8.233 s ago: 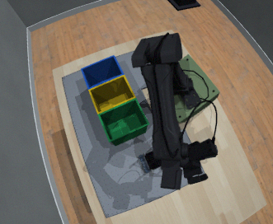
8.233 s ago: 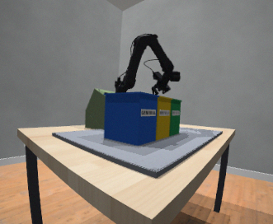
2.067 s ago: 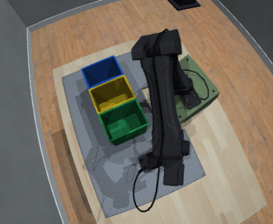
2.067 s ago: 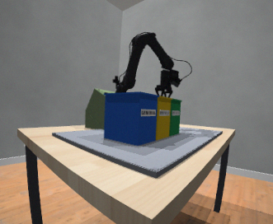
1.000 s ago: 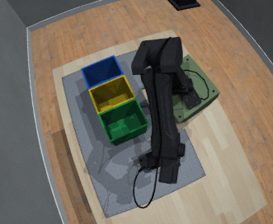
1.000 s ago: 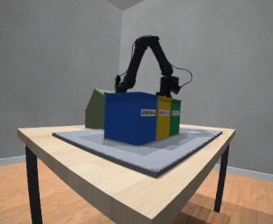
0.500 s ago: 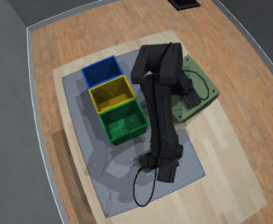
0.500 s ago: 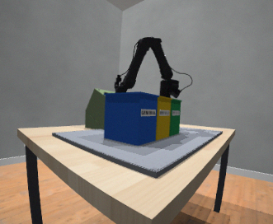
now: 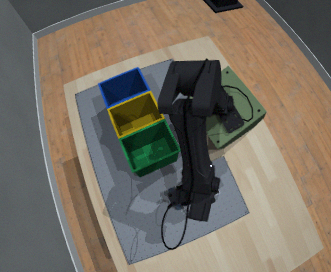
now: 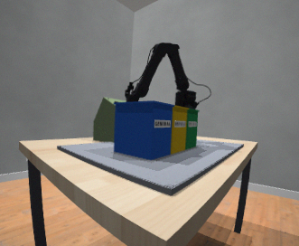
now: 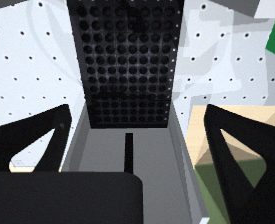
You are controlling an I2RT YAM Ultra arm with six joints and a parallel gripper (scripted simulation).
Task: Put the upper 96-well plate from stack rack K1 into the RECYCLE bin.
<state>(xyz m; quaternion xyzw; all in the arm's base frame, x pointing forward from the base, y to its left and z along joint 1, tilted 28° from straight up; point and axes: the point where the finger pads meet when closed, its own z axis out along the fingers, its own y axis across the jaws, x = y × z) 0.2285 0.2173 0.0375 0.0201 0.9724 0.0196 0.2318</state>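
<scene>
Right now my hand is 60 mm above the black 96-well plate and 10 mm to the right of it. The rest, counted from my hand: blue bin 460 mm to the right, 100 mm ahead, 10 mm below; then yellow recycle bin 330 mm to the right, 100 mm ahead, 10 mm below; then green bin 200 mm to the right, 90 mm ahead, 10 mm below.
</scene>
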